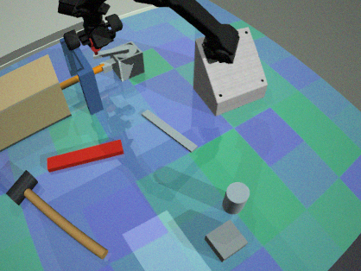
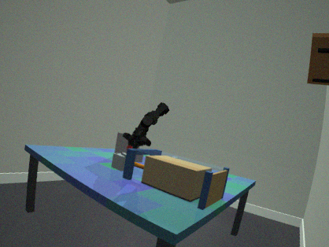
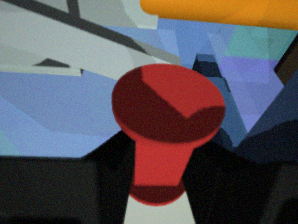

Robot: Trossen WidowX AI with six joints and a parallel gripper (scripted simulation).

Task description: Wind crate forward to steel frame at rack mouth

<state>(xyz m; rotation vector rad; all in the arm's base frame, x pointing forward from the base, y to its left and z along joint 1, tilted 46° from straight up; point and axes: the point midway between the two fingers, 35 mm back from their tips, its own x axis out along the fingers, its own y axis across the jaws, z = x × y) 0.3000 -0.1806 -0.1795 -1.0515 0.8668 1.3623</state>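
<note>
My gripper tip is 40 mm past the crank handle, 30 mm above it and 20 mm to the right of it. Round my gripper tip: red knob (20 mm to the left); red bar (330 mm to the left, 150 mm ahead, 130 mm below); grey winch (110 mm behind, 100 mm below, 30 mm to the left).
</note>
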